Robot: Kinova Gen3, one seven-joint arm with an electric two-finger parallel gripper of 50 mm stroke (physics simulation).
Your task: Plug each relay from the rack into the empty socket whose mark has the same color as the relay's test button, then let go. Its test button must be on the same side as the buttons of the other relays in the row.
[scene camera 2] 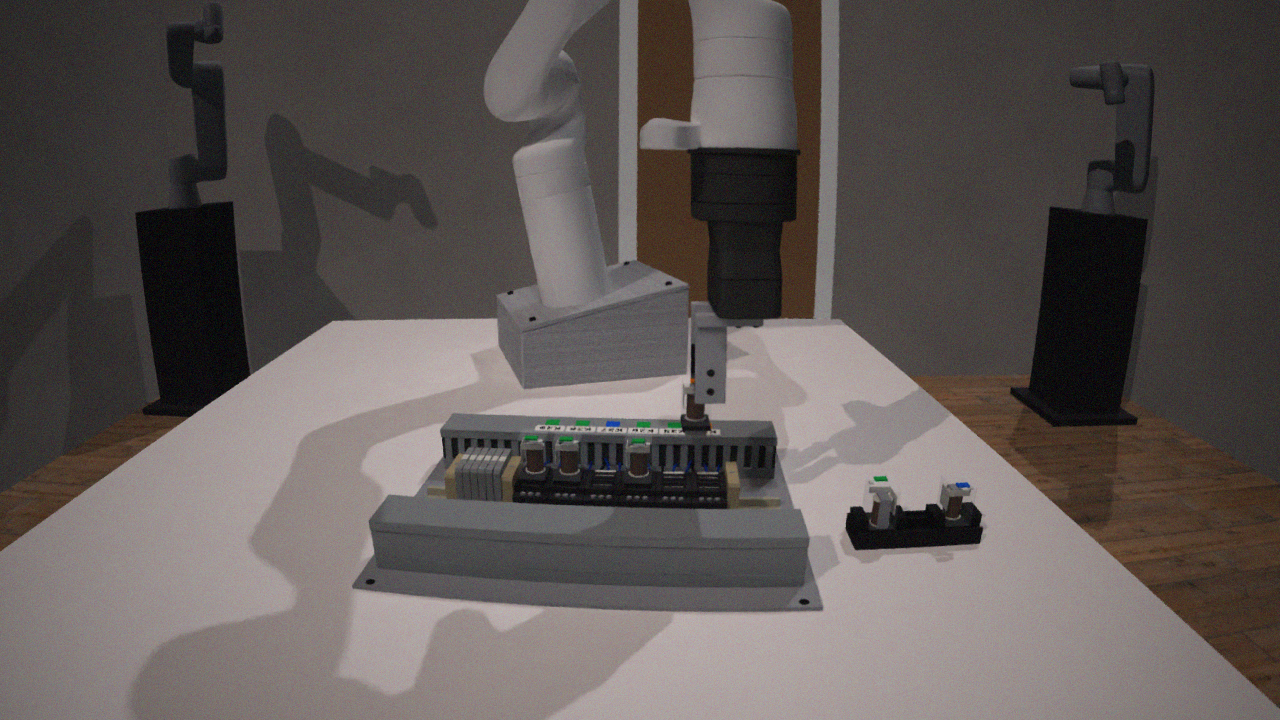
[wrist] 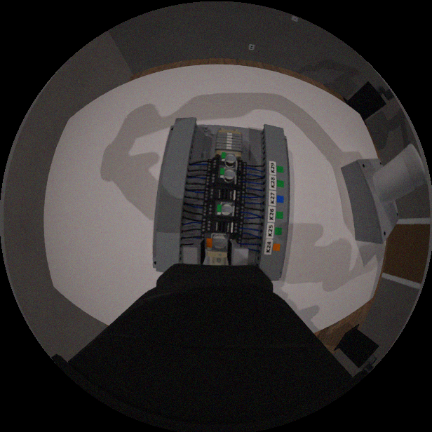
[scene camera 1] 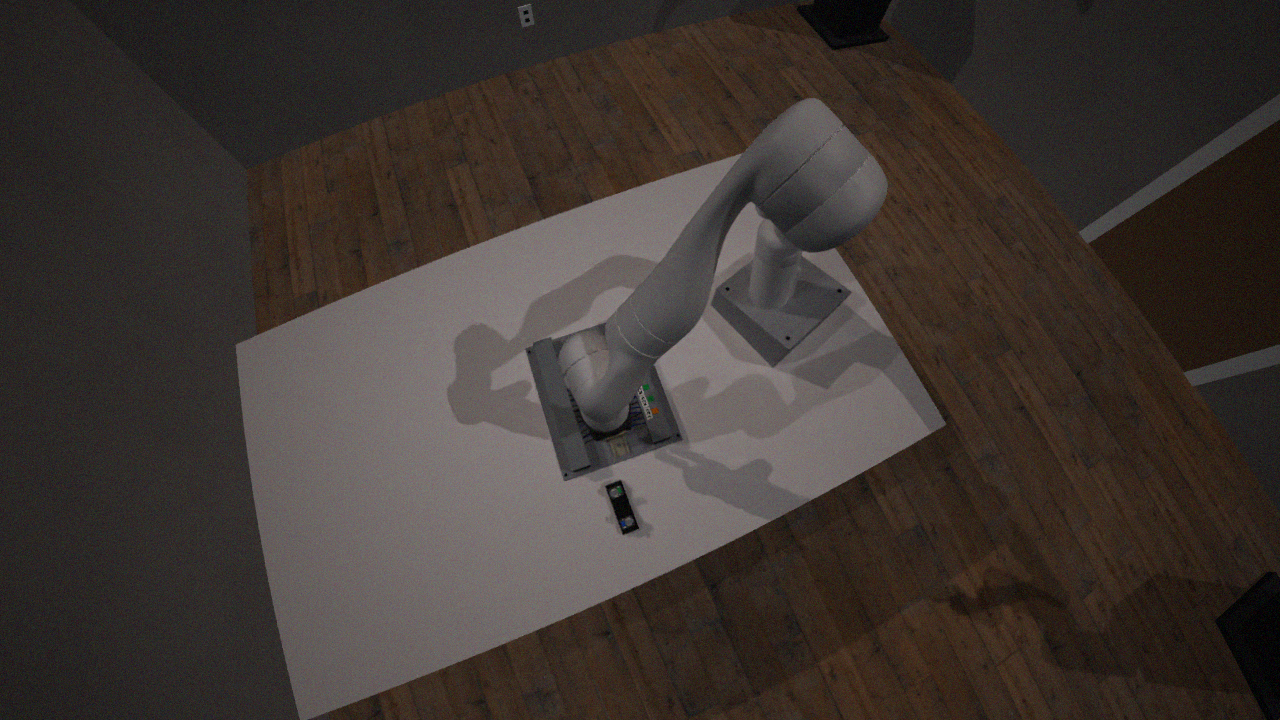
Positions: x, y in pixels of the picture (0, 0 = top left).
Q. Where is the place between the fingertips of the gripper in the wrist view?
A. At 216, 248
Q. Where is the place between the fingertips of the gripper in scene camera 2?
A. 707, 394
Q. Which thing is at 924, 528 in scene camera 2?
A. A black rack.
